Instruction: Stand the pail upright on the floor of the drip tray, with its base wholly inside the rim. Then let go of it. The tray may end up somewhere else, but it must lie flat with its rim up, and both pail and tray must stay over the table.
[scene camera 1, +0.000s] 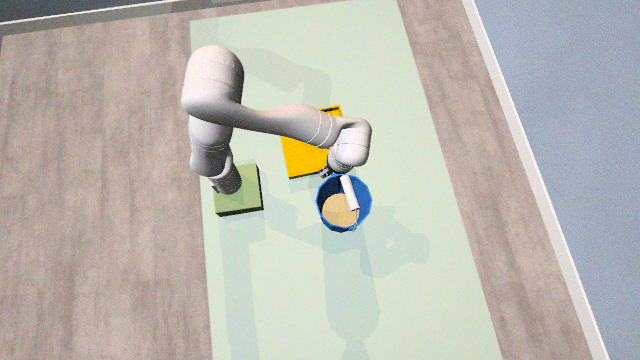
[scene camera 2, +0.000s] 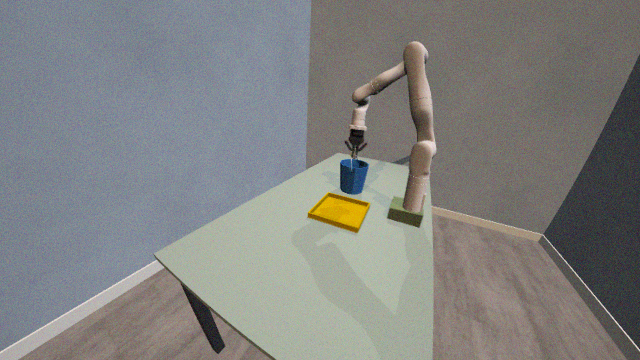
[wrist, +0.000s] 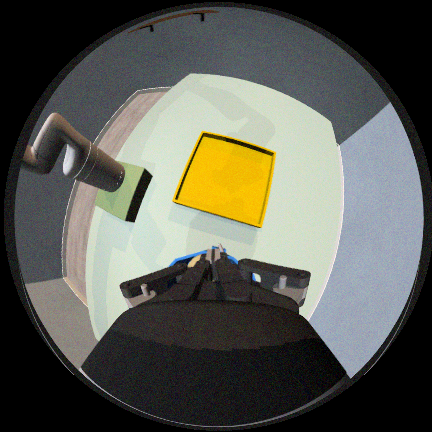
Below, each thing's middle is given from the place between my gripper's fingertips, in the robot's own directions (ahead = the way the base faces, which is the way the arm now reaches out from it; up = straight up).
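Yellow drip tray (scene camera 2: 347, 213): 200 mm to the left of my hand, 10 mm behind it and 220 mm below it.
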